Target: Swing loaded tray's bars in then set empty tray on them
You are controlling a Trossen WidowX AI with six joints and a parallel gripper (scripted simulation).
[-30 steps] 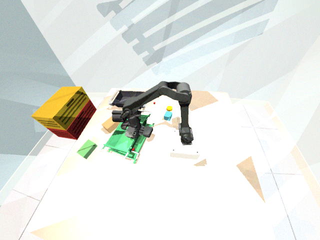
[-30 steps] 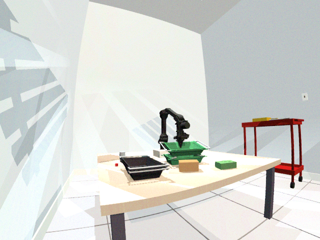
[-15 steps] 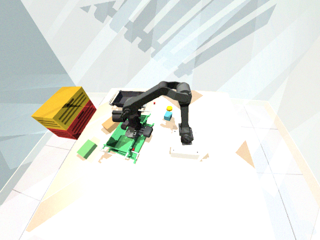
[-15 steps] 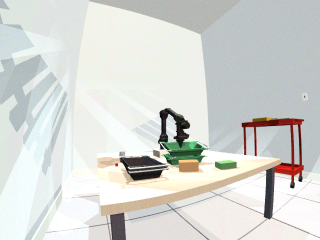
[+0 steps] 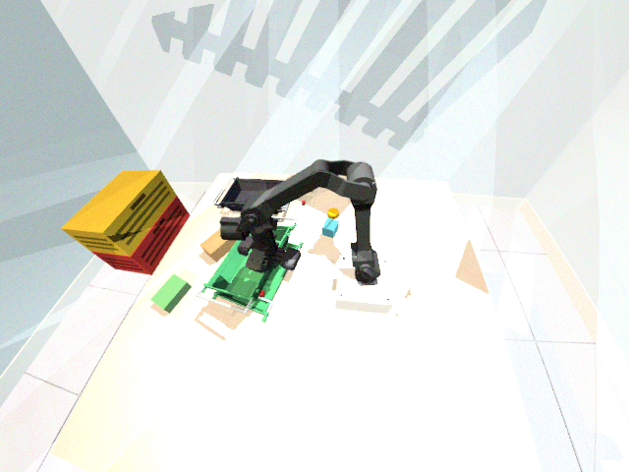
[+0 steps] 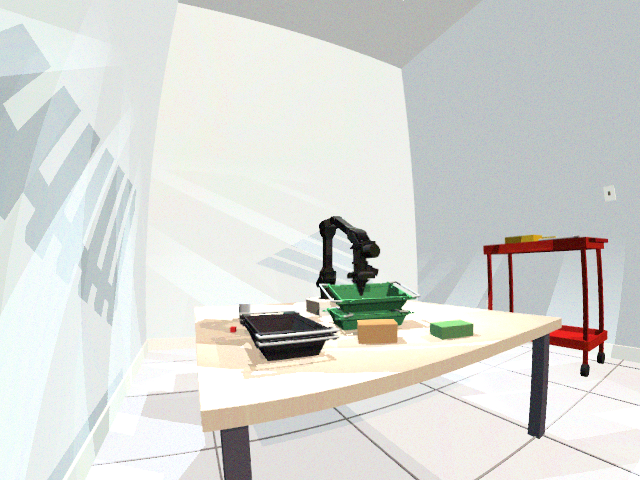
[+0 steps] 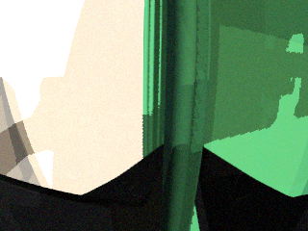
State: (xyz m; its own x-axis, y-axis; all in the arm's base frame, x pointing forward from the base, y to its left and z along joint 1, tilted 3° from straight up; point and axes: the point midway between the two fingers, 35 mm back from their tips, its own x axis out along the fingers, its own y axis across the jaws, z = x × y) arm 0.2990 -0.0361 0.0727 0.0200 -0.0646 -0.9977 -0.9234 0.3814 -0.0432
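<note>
The green tray lies 8 cm ahead of my gripper tip, 3 cm to the right of it and 1 cm above it. Round my gripper tip: yellow piece (23 cm behind, 33 cm to the right, 10 cm below); tan box (26 cm ahead, 18 cm to the right, 8 cm below); cyan block (21 cm behind, 23 cm to the right, 9 cm below).
</note>
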